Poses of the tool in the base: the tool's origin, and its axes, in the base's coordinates. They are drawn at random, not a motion.
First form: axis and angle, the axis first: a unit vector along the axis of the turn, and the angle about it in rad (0 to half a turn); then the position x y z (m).
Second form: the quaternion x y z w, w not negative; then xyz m. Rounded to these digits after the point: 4 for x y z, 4 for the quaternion.
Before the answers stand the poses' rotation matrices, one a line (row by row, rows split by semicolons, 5 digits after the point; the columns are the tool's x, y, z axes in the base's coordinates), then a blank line. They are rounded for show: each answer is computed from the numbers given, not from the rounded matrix.
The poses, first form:
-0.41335 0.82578 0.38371 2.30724 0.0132 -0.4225 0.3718
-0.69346 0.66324 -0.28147 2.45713 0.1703 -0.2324 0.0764
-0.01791 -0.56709 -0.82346 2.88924 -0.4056 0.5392 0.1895
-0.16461 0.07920 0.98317 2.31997 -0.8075 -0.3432 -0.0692
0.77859 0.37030 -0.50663 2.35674 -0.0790 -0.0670 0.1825
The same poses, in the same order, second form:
-0.38604 -0.85487 0.34665; -0.28632 0.46826 0.83591; -0.87692 0.22344 -0.42553
0.07870 -0.63830 0.76575; -0.99423 0.00594 0.10713; -0.07293 -0.76976 -0.63415
-0.96770 0.22560 -0.11256; -0.18561 -0.33533 0.92364; 0.17062 0.91469 0.36637
-0.63548 -0.74185 -0.21407; 0.69801 -0.67049 0.25143; -0.33005 0.01036 0.94390
0.32760 0.85034 -0.41183; 0.13424 -0.47336 -0.87058; -0.93523 0.22991 -0.26922

-0.3779 0.7550 0.3508 0.4052 0.0132 -0.4225 0.3718
-0.6532 0.6248 -0.2651 0.3356 0.1703 -0.2324 0.0764
-0.0178 -0.5626 -0.8169 0.1258 -0.4056 0.5392 0.1895
-0.1509 0.0726 0.9014 0.3994 -0.8075 -0.3432 -0.0692
0.7194 0.3422 -0.4681 0.3824 -0.0790 -0.0670 0.1825

